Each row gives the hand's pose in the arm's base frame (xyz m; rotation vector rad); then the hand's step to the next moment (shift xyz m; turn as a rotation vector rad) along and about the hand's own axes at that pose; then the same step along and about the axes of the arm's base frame.
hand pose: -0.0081 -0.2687 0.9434 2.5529 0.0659 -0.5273
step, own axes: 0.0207 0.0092 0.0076 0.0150 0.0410 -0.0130
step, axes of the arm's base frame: 0.0178 -0.0129 -0.0094 0.0246 -0.0295 0.0245
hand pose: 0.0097 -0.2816 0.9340 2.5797 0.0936 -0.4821
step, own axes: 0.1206 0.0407 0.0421 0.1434 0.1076 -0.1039
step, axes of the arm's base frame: 0.1056 -0.0592 -0.0576 0.1840 -0.0454 0.0838
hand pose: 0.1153 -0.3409 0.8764 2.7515 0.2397 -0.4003
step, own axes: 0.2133 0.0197 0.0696 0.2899 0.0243 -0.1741
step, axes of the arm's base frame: 0.1889 -0.0190 -0.1212 0.3220 0.0740 0.0761
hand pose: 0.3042 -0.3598 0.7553 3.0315 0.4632 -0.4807
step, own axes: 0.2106 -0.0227 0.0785 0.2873 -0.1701 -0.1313
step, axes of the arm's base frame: 0.1611 0.0753 -0.1393 0.2492 0.2553 0.0381
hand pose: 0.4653 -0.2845 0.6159 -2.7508 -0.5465 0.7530
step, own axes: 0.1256 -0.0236 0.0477 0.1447 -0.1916 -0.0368
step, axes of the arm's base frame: 0.0681 0.0792 -0.0878 0.0792 0.2279 0.0284
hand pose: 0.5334 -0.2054 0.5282 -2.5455 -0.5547 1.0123
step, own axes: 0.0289 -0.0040 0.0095 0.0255 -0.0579 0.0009
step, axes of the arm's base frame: 0.0117 0.0188 -0.0213 0.0032 0.0623 0.0108
